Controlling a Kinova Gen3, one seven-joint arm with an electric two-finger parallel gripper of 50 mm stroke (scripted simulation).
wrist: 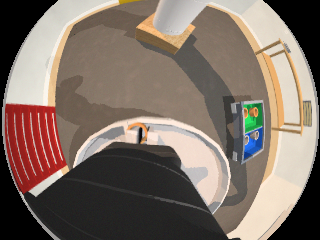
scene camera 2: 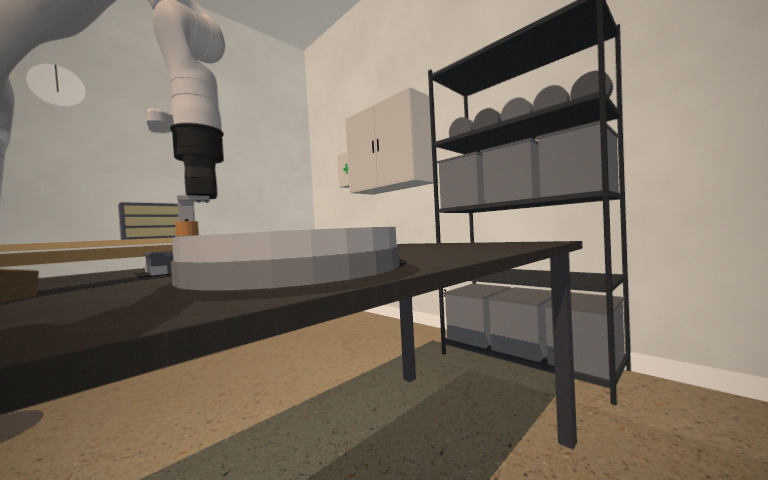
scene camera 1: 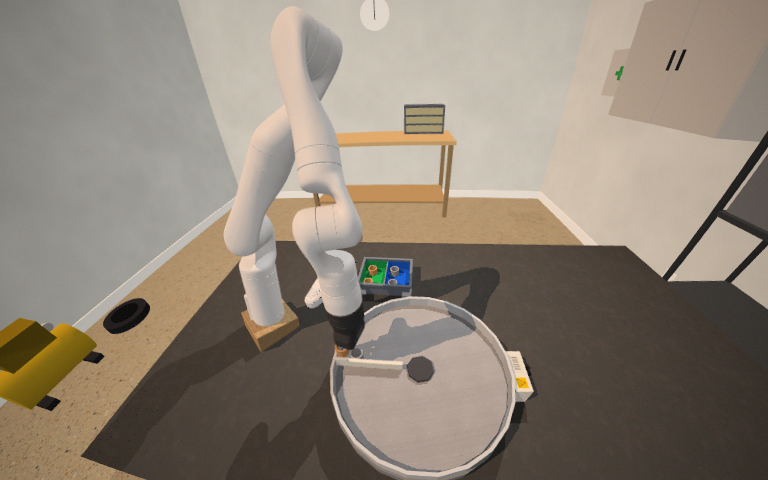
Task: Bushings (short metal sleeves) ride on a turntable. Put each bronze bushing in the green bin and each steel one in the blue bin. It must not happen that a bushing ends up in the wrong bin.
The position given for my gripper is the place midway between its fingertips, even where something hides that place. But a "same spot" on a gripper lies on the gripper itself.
My gripper shows in the wrist view (145, 132), in scene camera 2 and in scene camera 1. One and the same spot on my gripper: (scene camera 1: 345, 337) is (scene camera 2: 207, 170).
